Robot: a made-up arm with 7 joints.
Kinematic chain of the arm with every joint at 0, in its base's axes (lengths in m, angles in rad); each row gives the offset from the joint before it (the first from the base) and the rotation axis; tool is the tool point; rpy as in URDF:
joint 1: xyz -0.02 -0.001 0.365 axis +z
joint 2: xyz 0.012 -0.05 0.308 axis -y
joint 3: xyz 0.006 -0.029 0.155 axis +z
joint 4: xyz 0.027 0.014 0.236 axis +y
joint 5: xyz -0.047 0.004 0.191 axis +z
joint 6: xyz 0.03 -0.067 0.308 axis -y
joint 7: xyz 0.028 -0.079 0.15 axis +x
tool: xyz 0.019 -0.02 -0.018 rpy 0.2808 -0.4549 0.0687
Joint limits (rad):
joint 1: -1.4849..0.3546
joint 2: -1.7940..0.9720
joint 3: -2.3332..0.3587
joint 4: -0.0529..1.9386
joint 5: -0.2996..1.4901
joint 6: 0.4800..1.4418
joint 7: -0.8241..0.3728
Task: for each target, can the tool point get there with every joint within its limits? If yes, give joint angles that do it. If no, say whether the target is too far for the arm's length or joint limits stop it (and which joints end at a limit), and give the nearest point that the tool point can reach.
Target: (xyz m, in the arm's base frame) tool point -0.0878 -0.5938 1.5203
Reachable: yes | joints -1.2996 -0.3536 0.0834 0.3616 0.3145 1.0018 -0.2364
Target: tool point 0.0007 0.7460 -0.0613
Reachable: no: joint limits stop it (at a limit: joint 1, joint 2, joint 3, joint 5, joint 6, joint 7) | nearest point 0.1806 0.2581 -0.0289 | short by 0.521 m
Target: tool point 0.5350 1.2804 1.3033
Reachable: no: too far | nearest point 0.0325 0.8519 1.2036 | short by 0.668 m
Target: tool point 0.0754 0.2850 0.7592
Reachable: no: joint limits stop it (at a limit: joint 1, joint 3, joint 4, joint 5, joint 6, joint 7) | nearest point 0.3999 0.3049 0.9110 | short by 0.359 m
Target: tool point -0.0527 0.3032 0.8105
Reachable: no: joint limits stop it (at a limit: joint 1, joint 3, joint 4, joint 6, joint 7) | nearest point -0.4160 0.3807 0.8574 | short by 0.374 m
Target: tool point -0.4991 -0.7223 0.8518
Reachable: yes | joints -1.1100 -1.2881 -1.4232 1.6302 0.0592 0.9550 -0.6608
